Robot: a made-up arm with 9 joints.
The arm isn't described. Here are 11 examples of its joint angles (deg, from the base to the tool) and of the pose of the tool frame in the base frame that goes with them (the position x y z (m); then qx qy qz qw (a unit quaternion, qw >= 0)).
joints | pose
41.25 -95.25 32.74 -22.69 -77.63 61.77 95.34 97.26 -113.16 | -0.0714 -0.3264 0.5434 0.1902 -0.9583 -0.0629 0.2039
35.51 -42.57 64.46 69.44 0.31 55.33 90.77 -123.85 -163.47 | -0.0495 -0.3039 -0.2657 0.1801 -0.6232 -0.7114 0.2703
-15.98 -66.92 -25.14 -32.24 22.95 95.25 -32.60 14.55 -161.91 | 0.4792 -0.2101 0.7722 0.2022 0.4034 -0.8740 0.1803
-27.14 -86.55 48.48 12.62 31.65 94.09 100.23 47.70 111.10 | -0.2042 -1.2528 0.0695 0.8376 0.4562 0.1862 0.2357
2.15 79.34 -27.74 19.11 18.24 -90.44 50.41 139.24 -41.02 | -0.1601 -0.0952 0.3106 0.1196 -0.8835 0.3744 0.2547
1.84 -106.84 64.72 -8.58 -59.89 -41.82 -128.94 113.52 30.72 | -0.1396 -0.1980 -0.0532 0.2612 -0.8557 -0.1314 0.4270
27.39 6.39 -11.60 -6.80 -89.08 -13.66 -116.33 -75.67 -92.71 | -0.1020 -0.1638 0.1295 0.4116 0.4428 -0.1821 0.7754
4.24 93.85 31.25 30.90 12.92 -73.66 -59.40 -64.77 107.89 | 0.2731 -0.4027 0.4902 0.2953 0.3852 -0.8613 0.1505
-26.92 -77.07 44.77 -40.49 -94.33 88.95 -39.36 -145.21 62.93 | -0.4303 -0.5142 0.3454 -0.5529 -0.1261 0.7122 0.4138
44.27 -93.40 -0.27 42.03 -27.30 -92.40 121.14 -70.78 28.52 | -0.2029 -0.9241 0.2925 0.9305 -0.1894 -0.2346 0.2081
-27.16 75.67 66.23 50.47 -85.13 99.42 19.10 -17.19 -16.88 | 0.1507 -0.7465 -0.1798 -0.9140 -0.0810 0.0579 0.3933
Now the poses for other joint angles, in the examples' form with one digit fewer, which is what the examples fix.
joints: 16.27 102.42 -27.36 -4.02 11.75 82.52 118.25 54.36 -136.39
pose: -0.137 -0.308 0.989 0.889 0.313 0.017 0.334
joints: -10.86 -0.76 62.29 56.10 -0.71 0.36 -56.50 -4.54 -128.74
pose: -0.018 -0.327 0.327 -0.697 -0.514 0.429 0.256
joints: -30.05 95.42 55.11 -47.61 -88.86 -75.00 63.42 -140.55 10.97
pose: -0.155 -0.062 0.285 0.254 -0.696 -0.659 0.125
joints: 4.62 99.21 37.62 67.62 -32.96 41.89 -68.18 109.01 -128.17
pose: 0.122 -0.430 0.472 -0.053 0.895 0.438 0.065
